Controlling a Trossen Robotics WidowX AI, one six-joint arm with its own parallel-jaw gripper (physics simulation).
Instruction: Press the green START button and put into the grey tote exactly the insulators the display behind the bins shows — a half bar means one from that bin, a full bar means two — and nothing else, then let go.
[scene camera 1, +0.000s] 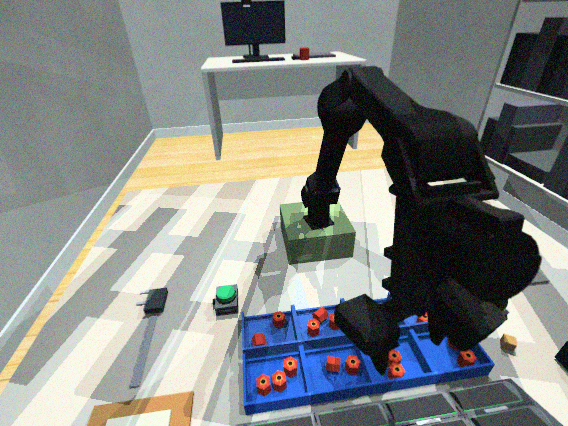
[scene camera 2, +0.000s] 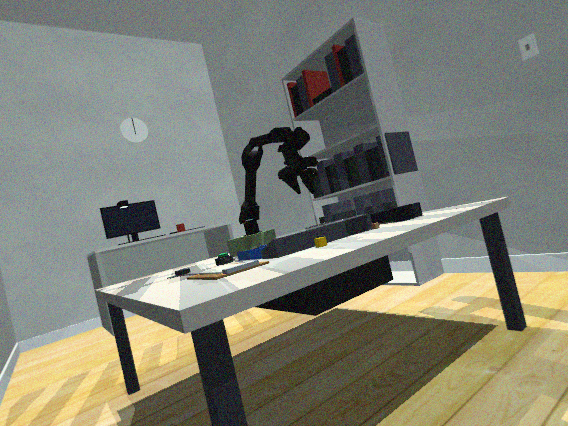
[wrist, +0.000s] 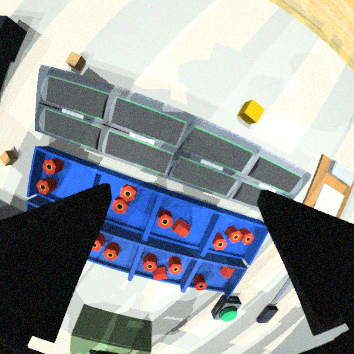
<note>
My gripper (scene camera 1: 408, 357) is open and holds nothing. Also in view: a board (scene camera 1: 183, 401).
My gripper shows as well in scene camera 2 (scene camera 2: 306, 193) and in the wrist view (wrist: 187, 194).
</note>
